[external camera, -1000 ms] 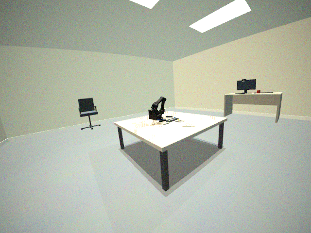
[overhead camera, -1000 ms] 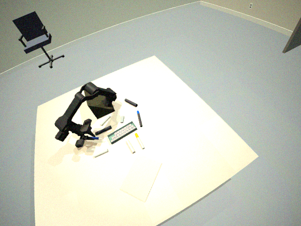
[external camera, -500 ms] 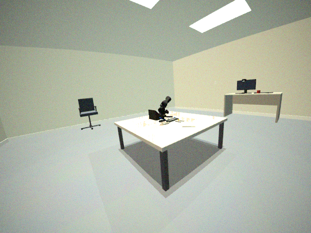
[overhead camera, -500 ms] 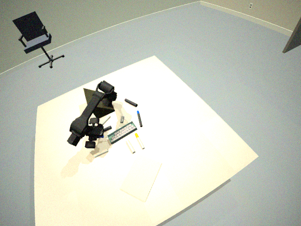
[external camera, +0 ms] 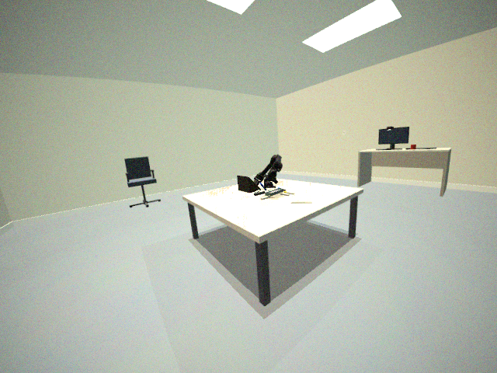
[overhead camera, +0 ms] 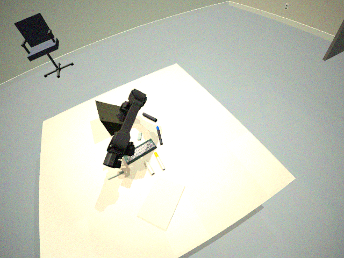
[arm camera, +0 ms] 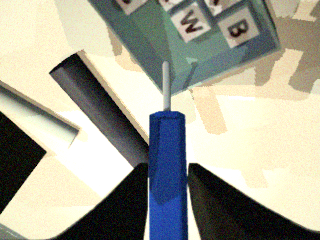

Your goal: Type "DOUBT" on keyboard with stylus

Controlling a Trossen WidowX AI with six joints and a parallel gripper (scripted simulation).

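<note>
Right now the grey stylus tip is 4 cm below my gripper tip, 3 cm to the left of it and 1 cm ahead of it. The rest, counted from my gripper tip: cream pad (34 cm ahead, 7 cm to the left, 7 cm below); then blue stylus (1 cm to the left, 1 cm below); then yellow-capped marker (18 cm to the left, 14 cm ahead, 6 cm below).
</note>
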